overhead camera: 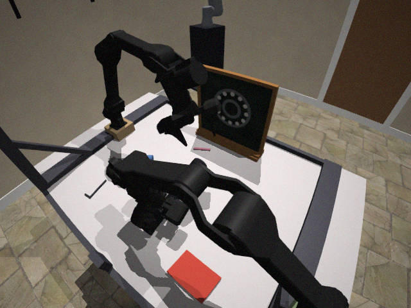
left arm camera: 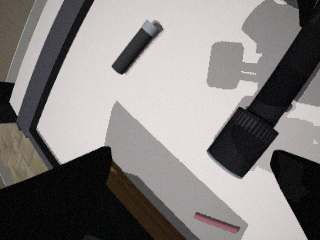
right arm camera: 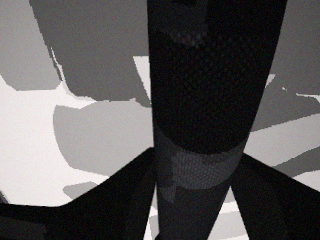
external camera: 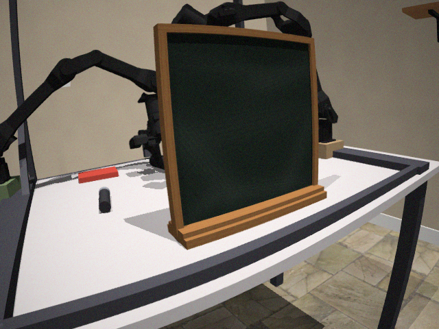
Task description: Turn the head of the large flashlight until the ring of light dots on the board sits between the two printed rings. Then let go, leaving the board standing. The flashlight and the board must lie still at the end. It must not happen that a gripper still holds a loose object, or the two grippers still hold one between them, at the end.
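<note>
The flashlight head is 1 cm to the left of my left hand and 18 cm below it. From my left hand the other things lie so: small flashlight: 2 cm ahead, 22 cm to the right, 19 cm below; then red block: 23 cm behind, 25 cm to the right, 20 cm below; then pink chalk stick: 10 cm ahead, 9 cm to the left, 20 cm below.
</note>
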